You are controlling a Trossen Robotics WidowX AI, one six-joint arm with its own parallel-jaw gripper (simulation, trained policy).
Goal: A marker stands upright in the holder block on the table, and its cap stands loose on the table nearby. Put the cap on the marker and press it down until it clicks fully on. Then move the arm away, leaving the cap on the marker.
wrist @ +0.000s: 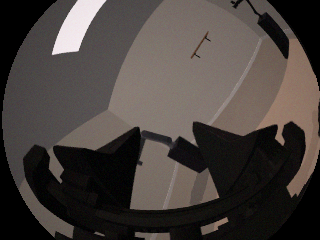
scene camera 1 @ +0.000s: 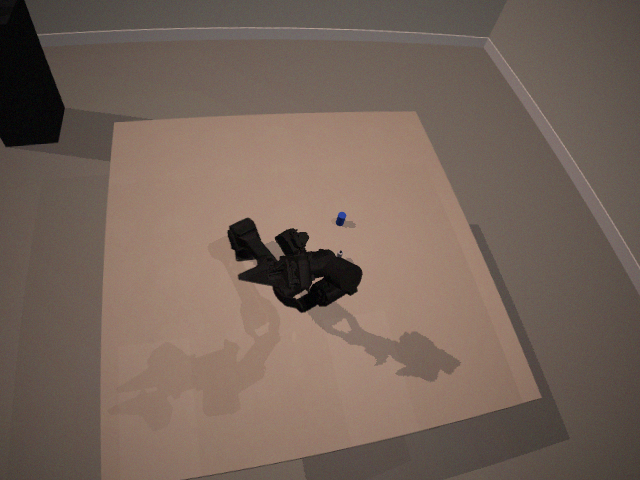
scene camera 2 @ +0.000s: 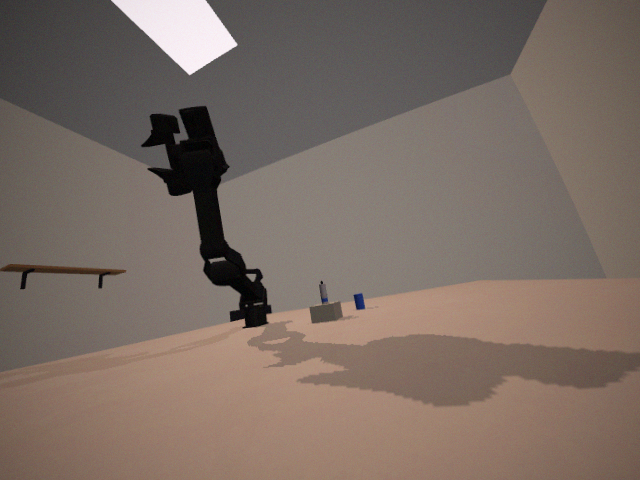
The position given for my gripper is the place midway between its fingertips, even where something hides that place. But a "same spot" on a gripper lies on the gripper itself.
Labels:
my gripper: wrist; scene camera 1 243, 278; scene camera 2
same spot on my gripper: (scene camera 2: 155, 138) = (wrist: 120, 207)

